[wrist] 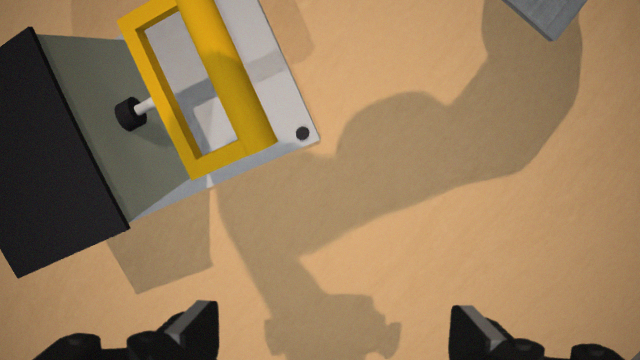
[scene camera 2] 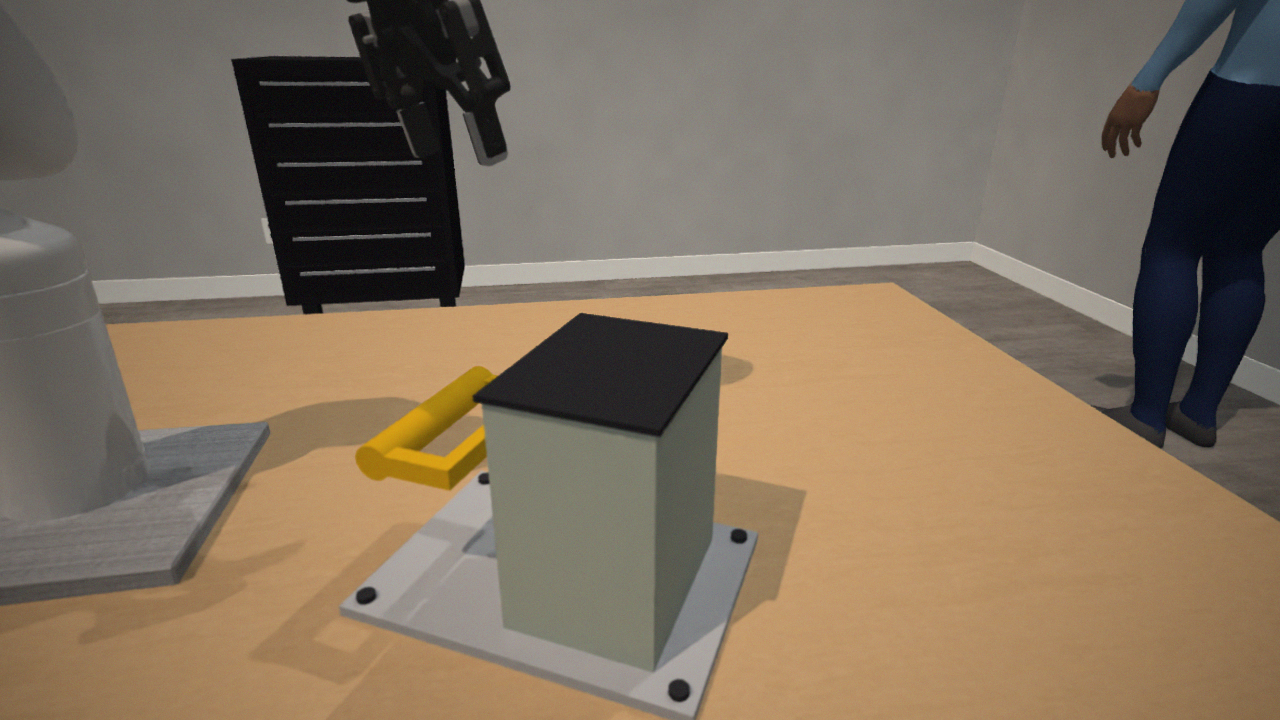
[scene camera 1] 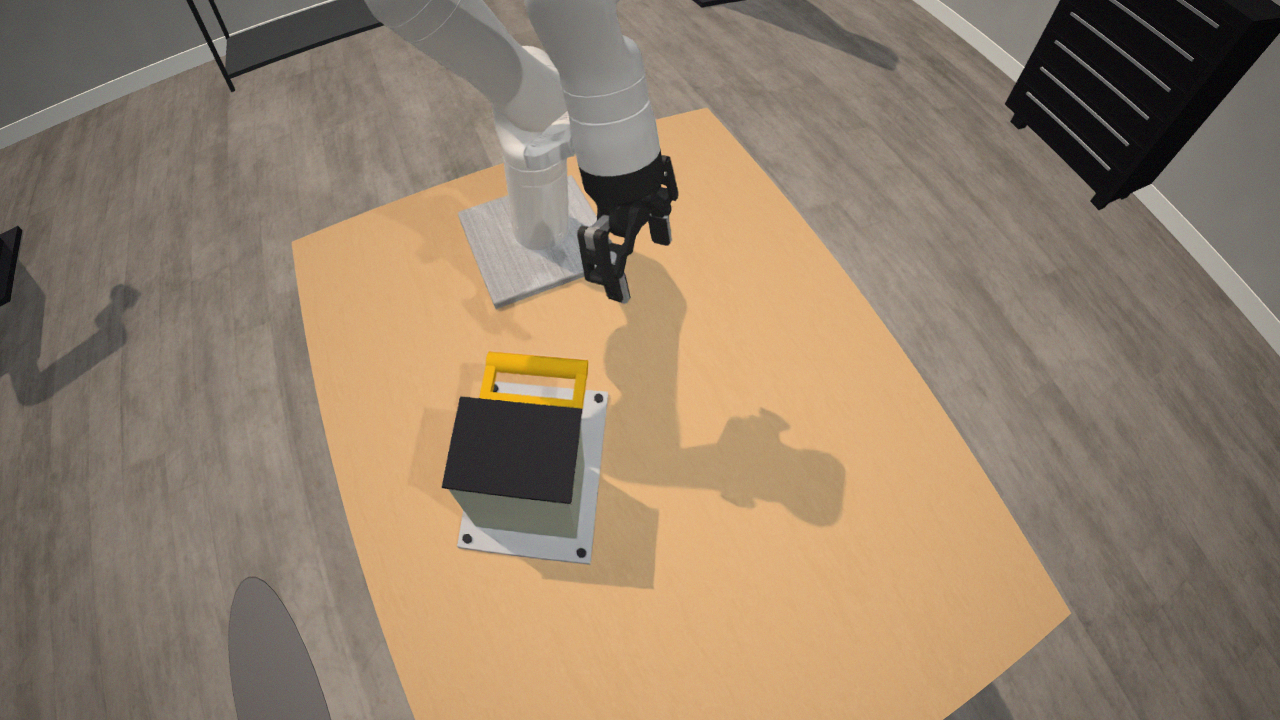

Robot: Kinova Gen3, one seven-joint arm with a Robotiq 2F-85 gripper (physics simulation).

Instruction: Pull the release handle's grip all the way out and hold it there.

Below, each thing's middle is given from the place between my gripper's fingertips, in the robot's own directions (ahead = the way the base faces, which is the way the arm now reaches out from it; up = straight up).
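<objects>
Light grey base plate (scene camera 2: 442,587): 50 mm ahead of my hand, 170 mm to the right of it, 260 mm below it.
</objects>
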